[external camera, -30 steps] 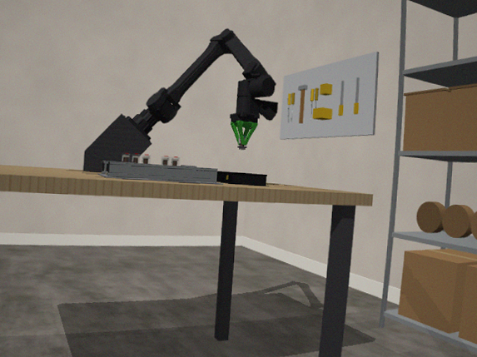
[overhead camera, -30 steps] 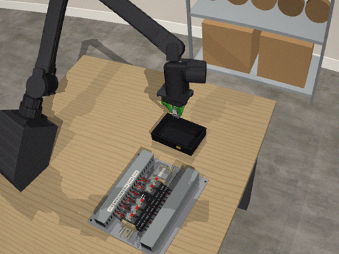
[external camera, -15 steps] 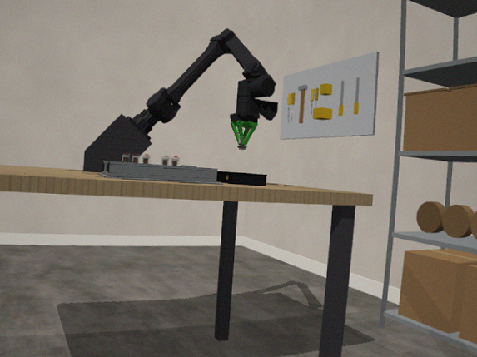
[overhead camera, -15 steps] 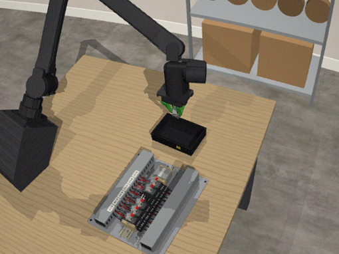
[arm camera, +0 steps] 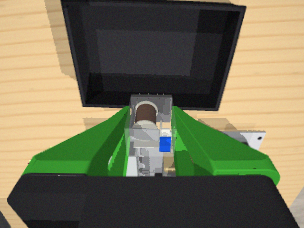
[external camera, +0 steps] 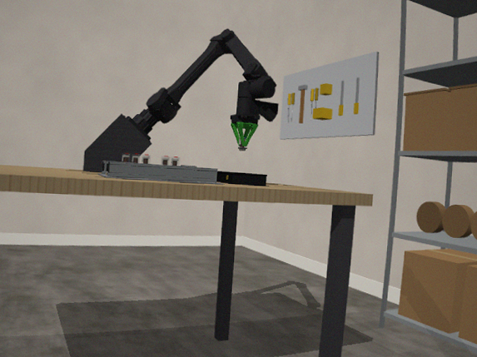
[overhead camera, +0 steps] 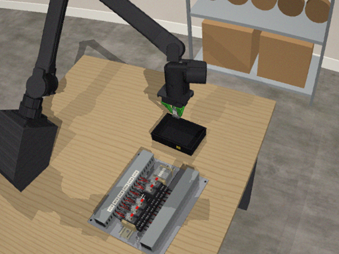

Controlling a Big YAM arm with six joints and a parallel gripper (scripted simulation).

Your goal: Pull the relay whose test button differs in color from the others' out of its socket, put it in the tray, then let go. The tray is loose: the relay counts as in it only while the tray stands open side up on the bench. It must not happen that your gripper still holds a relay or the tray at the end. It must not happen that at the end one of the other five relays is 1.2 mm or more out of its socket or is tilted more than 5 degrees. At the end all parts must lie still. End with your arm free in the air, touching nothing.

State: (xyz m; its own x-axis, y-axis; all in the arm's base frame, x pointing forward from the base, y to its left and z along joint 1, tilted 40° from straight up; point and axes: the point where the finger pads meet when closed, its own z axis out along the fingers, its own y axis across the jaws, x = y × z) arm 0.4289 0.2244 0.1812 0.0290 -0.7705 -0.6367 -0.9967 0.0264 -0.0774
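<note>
Right now my hand is 11 cm above the black tray. Round my hand: grey relay right at my hand.
</note>
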